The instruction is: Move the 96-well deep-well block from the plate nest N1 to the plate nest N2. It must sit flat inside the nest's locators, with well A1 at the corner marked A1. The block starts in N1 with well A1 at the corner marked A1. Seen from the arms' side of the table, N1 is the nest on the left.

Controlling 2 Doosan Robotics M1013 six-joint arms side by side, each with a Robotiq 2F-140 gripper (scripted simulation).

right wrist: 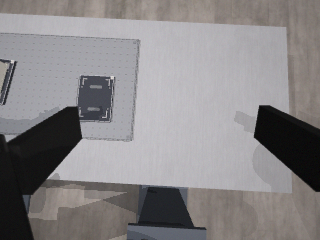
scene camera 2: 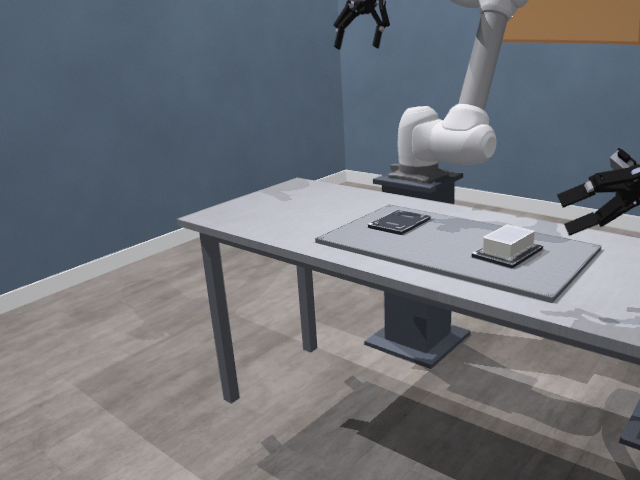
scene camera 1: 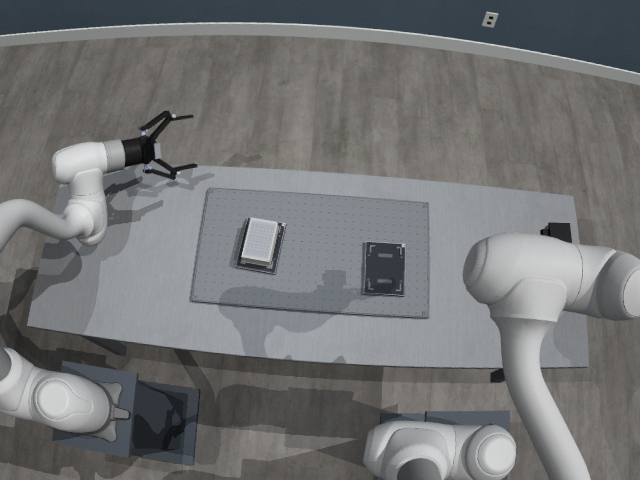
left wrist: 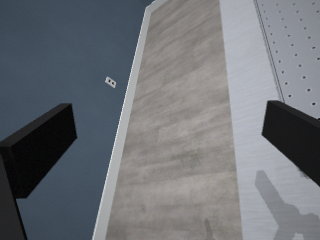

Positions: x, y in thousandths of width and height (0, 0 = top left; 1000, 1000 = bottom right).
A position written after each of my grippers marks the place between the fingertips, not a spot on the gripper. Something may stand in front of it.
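Note:
White deep-well block (scene camera 1: 409, 495), (scene camera 2: 796, 503); out of frame in the left wrist view. Nest N2 (scene camera 1: 588, 557), (scene camera 2: 620, 455), (right wrist: 317, 410). My left gripper (scene camera 1: 302, 293), (scene camera 2: 880, 451), (left wrist: 530, 498). My right gripper (right wrist: 527, 510).

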